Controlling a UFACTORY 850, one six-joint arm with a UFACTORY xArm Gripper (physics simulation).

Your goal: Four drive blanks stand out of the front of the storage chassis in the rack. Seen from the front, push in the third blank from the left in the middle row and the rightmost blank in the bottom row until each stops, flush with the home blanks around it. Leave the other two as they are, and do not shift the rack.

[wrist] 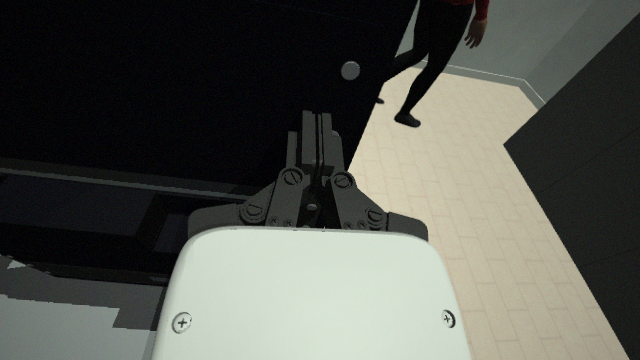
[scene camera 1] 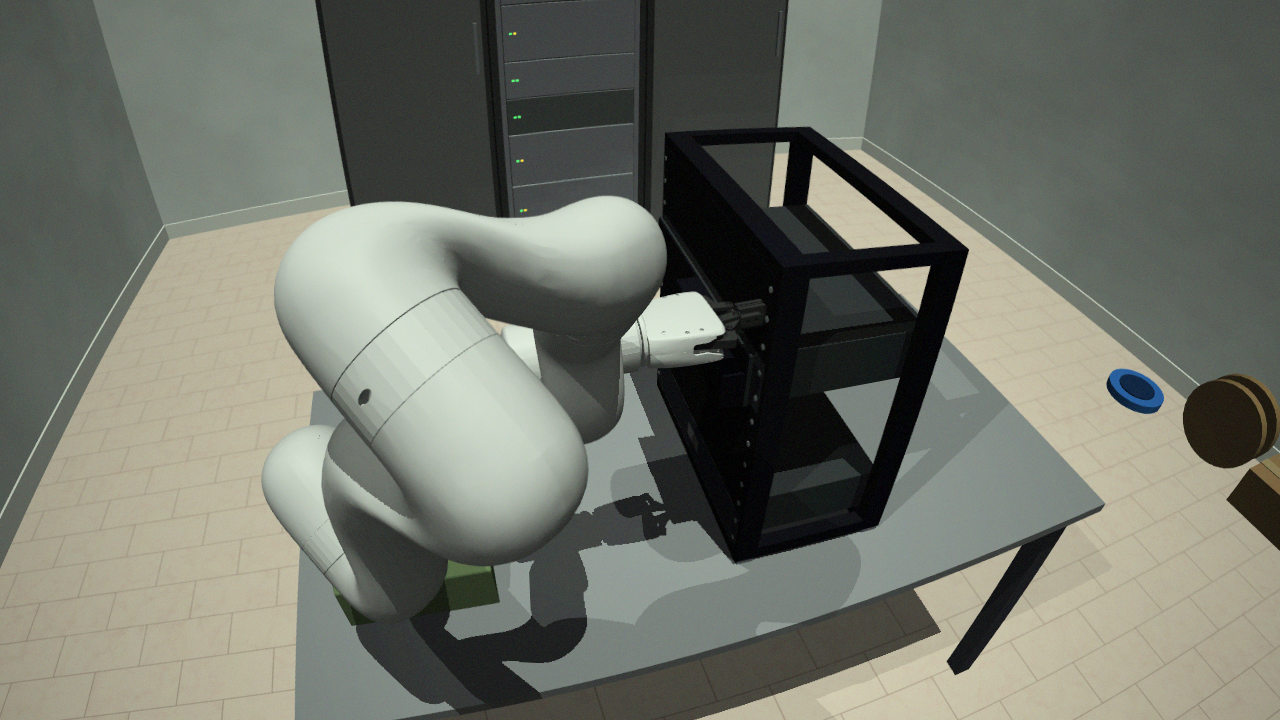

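Note:
The black rack (scene camera 1: 926, 331) stands on the table, its front facing the arm. The storage chassis (scene camera 1: 850, 360) shows through the rack's open side. My gripper (scene camera 1: 763, 310) (wrist: 313, 129) is shut and empty. Its fingers are at the rack's front, by the upright with the round screw heads, and overlap the dark front in the wrist view; I cannot tell whether they touch it. Dark bluish faces (wrist: 75, 200) show below a pale edge left of the gripper. The arm and deep shadow hide most of the chassis front. I cannot make out the single blanks or how far each stands out.
The grey table (scene camera 1: 975, 465) carries the rack and the arm's green base block (scene camera 1: 471, 586). A person's legs (wrist: 435, 60) show beyond the rack's edge. Dark cabinets (scene camera 1: 411, 98) stand behind. A blue ring (scene camera 1: 1116, 394) and a brown round object (scene camera 1: 1224, 425) are at the right.

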